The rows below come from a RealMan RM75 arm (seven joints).
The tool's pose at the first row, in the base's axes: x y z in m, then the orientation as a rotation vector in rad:
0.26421, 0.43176, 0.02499, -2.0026, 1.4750, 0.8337
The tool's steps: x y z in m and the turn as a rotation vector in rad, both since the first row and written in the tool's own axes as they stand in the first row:
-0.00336, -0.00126, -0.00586, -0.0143, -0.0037, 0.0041
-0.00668, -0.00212, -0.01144, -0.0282, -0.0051, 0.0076
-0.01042, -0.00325, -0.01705, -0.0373, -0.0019, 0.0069
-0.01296, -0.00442, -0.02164, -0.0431, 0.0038, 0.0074
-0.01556, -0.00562, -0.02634, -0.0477, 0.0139, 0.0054
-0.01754, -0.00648, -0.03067, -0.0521, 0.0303, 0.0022
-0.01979, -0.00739, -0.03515, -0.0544, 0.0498, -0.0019
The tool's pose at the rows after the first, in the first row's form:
0.26570, 0.43010, 0.03149, -2.0080, 1.4755, 0.8515
0.26677, 0.42851, 0.03775, -2.0151, 1.4767, 0.8667
0.26801, 0.42724, 0.04435, -2.0243, 1.4764, 0.8718
0.26938, 0.42593, 0.04938, -2.0322, 1.4792, 0.8722
0.27078, 0.42459, 0.05454, -2.0439, 1.4819, 0.8665
0.27192, 0.42302, 0.05897, -2.0605, 1.4868, 0.8545
0.27308, 0.42154, 0.06370, -2.0782, 1.4925, 0.8372

